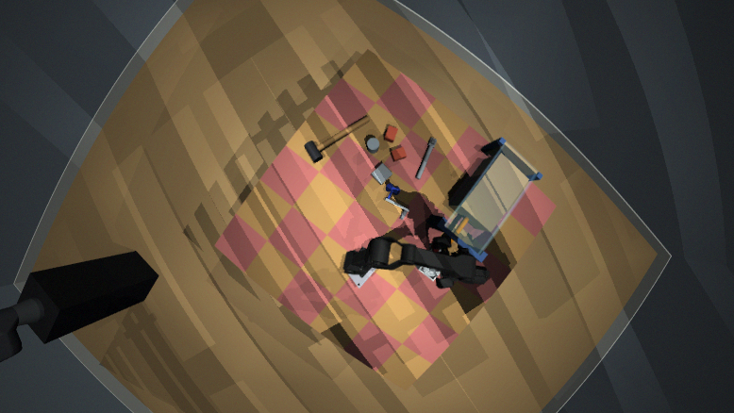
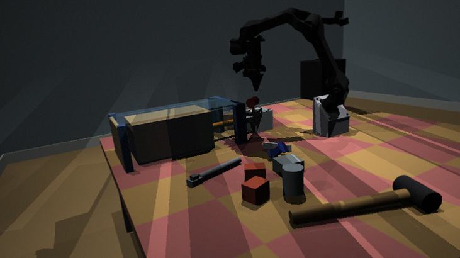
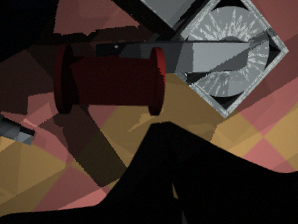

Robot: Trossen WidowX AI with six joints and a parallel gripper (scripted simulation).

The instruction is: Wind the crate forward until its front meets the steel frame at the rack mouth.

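Now: gripper tip 2 cm short of the red knob, 1 cm to the right of it and 6 cm above it. Round my gripper tip: grey winch (6 cm behind, 7 cm to the right, 16 cm below); blue-knobbed winch handle (8 cm ahead, 25 cm to the left, 17 cm below); grey crank arm (2 cm to the right, 9 cm below).
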